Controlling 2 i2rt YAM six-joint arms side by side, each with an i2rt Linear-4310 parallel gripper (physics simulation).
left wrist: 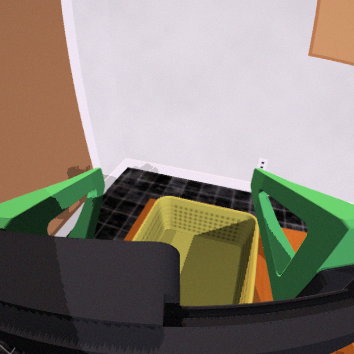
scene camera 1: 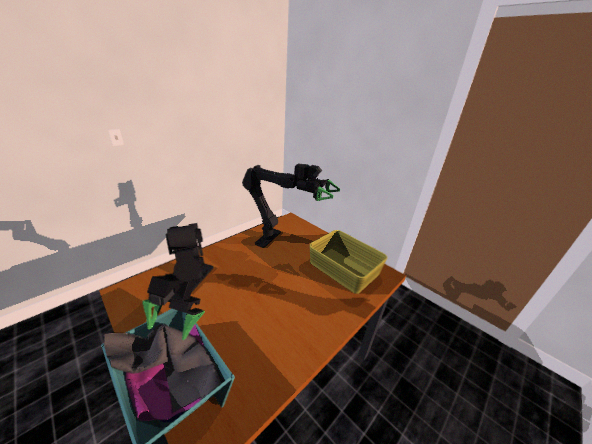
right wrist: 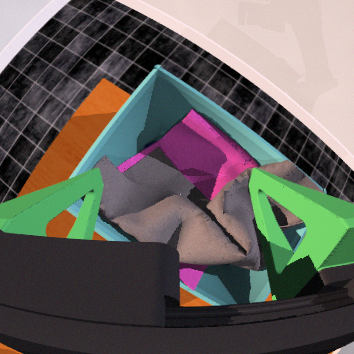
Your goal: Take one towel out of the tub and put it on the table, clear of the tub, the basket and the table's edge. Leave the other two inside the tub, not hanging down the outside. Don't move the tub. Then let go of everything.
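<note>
The teal tub stands on the table at the lower left of scene camera 1. It holds a magenta towel, a dark grey towel and a taupe-brown towel, crumpled together. The brown one lies on top and reaches the tub's rim at the left; whether it hangs outside is unclear. My right gripper is open and empty, pointing down above the towels near the tub's back part. My left gripper is open and empty, high above the table.
The yellow basket stands empty near the far right end of the orange table, below and beyond my left gripper. The tub stands close to the table's near left end. Walls rise behind the table and beyond its far end.
</note>
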